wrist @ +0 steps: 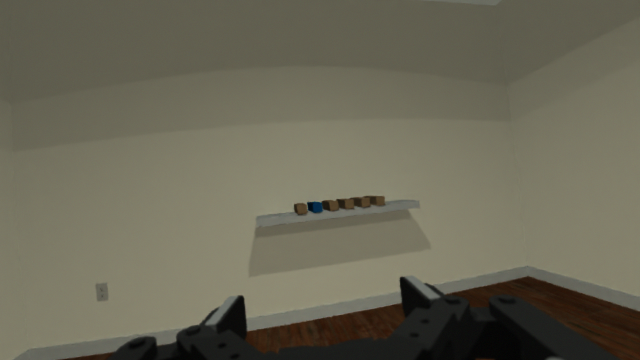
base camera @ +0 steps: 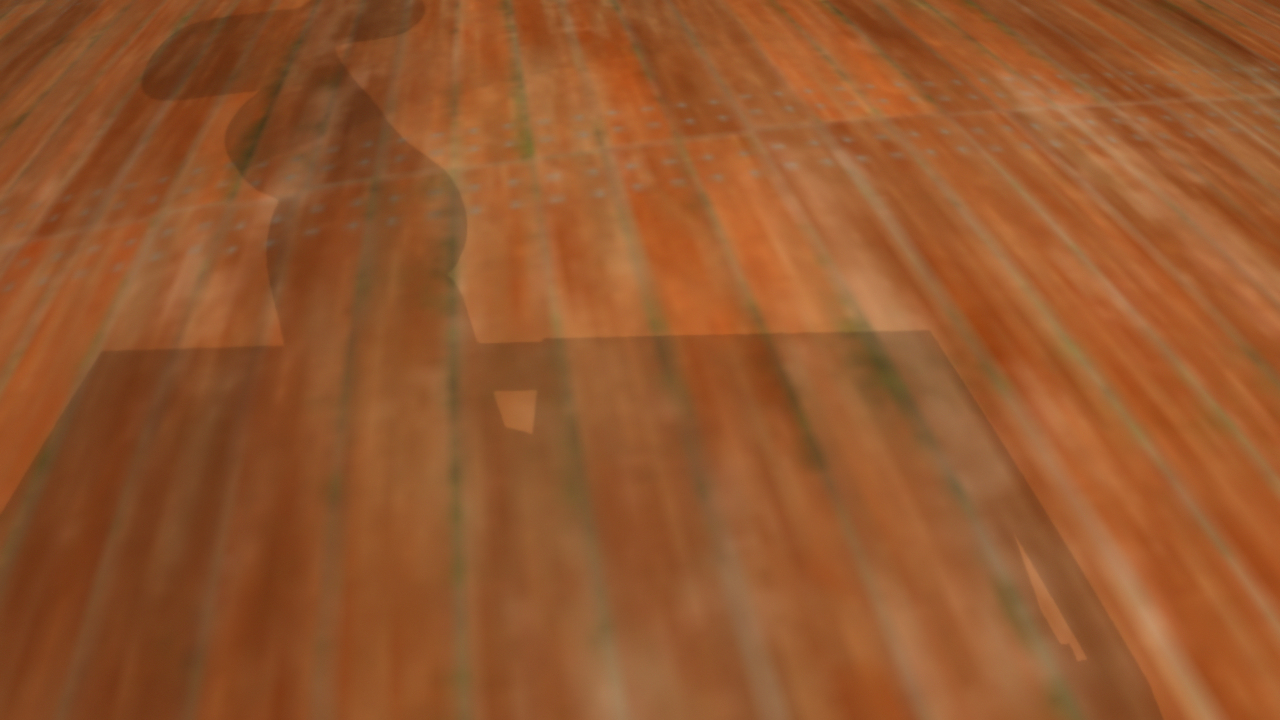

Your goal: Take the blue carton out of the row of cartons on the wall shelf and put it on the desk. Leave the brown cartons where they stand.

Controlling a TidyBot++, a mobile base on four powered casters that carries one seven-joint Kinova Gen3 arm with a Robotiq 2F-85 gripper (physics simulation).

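Places are measured from the arm's base along level axes (x ahead, y left, z up), in millimetres.
Where they show: gripper, fingertip midpoint: (wrist: 323,304).
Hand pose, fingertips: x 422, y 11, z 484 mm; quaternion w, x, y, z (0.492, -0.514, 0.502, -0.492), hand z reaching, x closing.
Each offset is from my fingertips to the centre of the thing. Level surfaces: height alone.
The blue carton @[dz -61, dx +1726, dy +32 mm] (wrist: 315,207) stands on the wall shelf (wrist: 280,219), second from the left in the row, in the middle of the wrist view. One brown carton @[dz -61, dx +1709, dy +129 mm] (wrist: 300,209) stands to its left. Several brown cartons @[dz -61, dx +1763, dy -176 mm] (wrist: 347,203) stand to its right along the shelf. My gripper (wrist: 323,304) is open at the bottom of the wrist view, with nothing between its fingers. It is far from the shelf, which is across the room. The desk does not show in either view.
The shelf is fixed to a pale wall (wrist: 190,200) with an outlet (wrist: 102,291) low on the left. A side wall (wrist: 575,175) meets it at the right. The base camera shows the wooden floor @[dz -881 mm] (base camera: 805,232) with the robot's shadow on it.
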